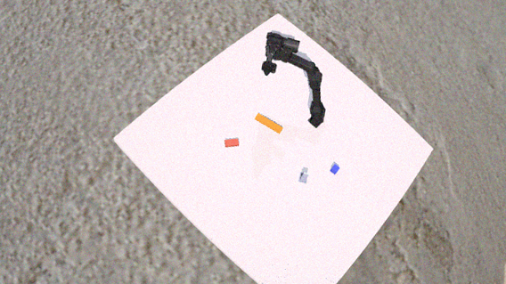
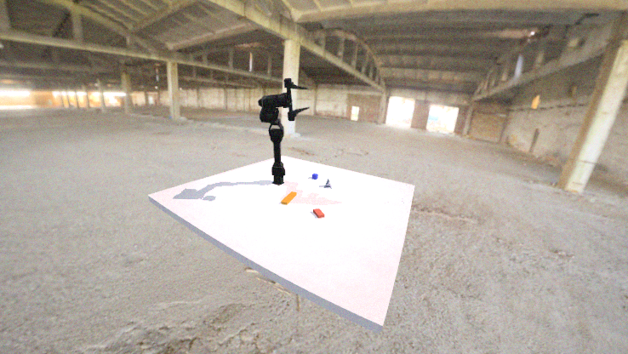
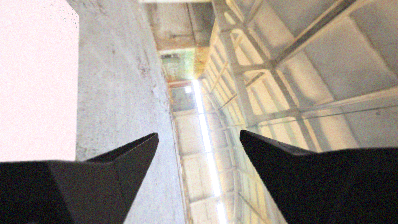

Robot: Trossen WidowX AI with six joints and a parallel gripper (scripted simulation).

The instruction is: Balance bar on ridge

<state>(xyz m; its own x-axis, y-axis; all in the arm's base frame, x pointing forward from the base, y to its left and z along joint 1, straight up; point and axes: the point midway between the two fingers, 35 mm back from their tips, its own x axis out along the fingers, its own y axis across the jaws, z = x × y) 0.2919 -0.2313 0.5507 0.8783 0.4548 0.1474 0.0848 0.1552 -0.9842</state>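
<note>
The bar is 12 cm behind my gripper tip, 6 cm to the left of it and 55 cm below it. Round my gripper tip: blue cube: 17 cm behind, 47 cm to the left, 54 cm below; red block: 10 cm ahead, 55 cm below.
</note>
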